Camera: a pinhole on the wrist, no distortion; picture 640 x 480 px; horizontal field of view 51.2 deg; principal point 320.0 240.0 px. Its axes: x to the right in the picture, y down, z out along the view. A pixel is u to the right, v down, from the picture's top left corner.
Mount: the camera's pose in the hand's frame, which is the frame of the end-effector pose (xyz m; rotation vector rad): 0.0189 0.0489 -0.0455 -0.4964 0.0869 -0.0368
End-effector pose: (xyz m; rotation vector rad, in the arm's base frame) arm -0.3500 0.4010 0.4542 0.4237 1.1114 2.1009
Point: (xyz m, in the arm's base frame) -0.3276 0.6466 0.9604
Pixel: 403.0 236.2
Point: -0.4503 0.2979 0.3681
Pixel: behind the camera
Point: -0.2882 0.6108 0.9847
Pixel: 336.7 243.1
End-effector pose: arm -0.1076 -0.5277 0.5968 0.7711 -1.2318 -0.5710
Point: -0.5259 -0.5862 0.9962
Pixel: 447.9 194.6
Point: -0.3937 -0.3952 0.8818
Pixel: 230.0 352.4
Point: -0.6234 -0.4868 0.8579
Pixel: 237.3 119.9
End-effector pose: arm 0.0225 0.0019 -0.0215 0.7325 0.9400 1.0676
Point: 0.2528 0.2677 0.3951
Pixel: 462.6 332.1
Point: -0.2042 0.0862 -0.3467
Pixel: behind the camera
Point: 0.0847 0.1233 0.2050
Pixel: 378.7 376.3
